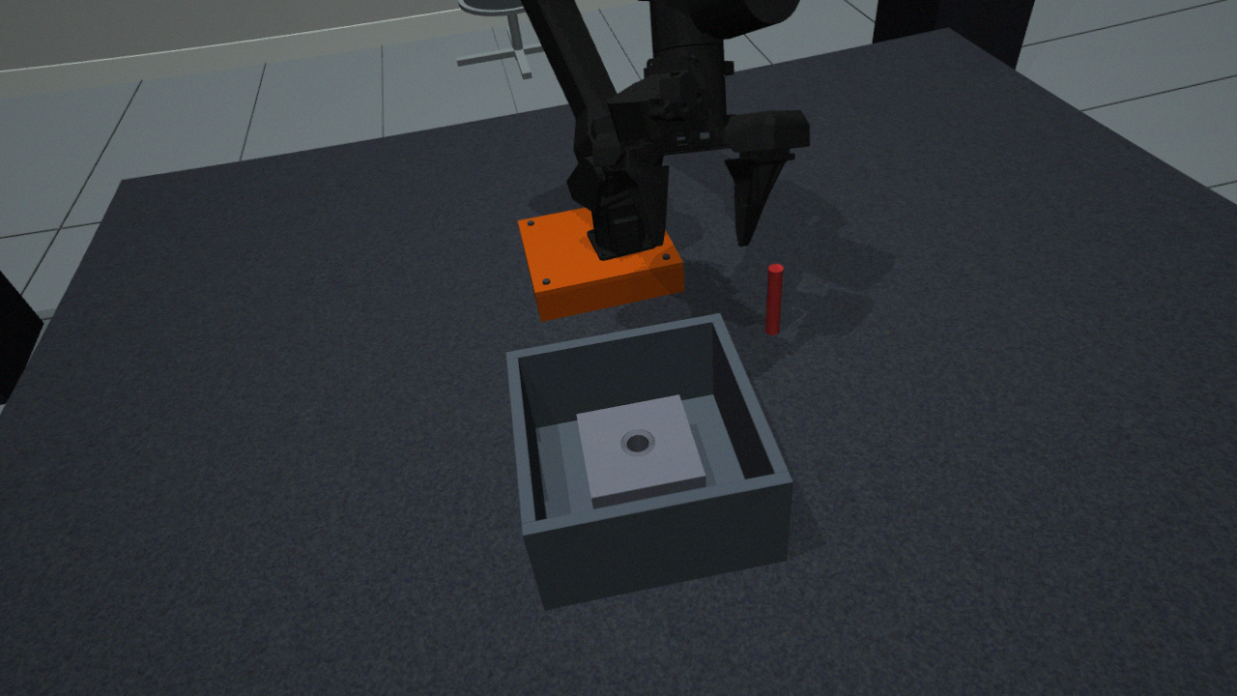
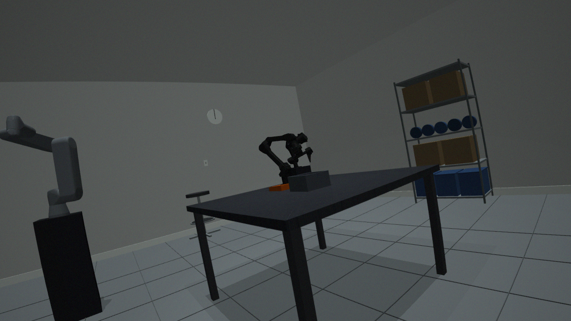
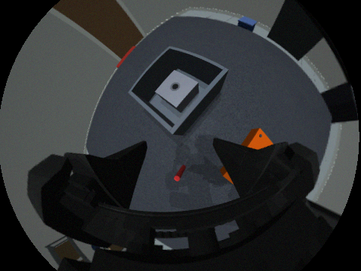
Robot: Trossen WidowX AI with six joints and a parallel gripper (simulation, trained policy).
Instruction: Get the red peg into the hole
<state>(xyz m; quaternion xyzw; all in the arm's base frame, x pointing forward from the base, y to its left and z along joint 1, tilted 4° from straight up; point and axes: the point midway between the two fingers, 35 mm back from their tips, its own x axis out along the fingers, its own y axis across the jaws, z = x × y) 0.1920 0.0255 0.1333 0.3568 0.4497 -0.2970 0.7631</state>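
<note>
My gripper tip is now 110 mm above the red peg, 90 mm to the right of it and 30 mm past it. From my gripper tip the other things lie so: grey box: 120 mm below, 110 mm ahead, 100 mm to the right; then light grey plate: 110 mm ahead, 100 mm to the right, 100 mm below.
</note>
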